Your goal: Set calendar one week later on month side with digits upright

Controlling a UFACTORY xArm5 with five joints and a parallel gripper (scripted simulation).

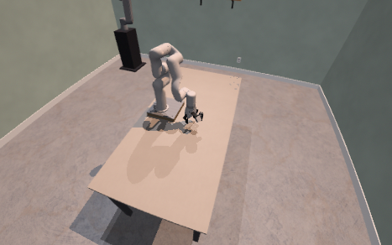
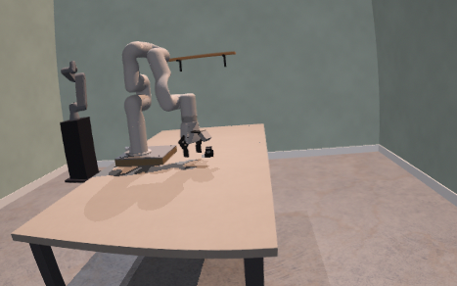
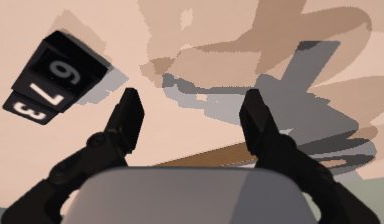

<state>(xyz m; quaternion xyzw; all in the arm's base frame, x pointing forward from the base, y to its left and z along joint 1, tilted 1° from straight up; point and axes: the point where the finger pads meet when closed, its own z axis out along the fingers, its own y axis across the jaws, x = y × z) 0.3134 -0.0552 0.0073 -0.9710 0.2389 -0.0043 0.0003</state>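
Right now my hand is 90 mm to the right of the black cube, 60 mm short of it and 20 mm above it. From my hand the other things lie so: black calendar tray (100 mm to the left, 60 mm ahead, 30 mm below).
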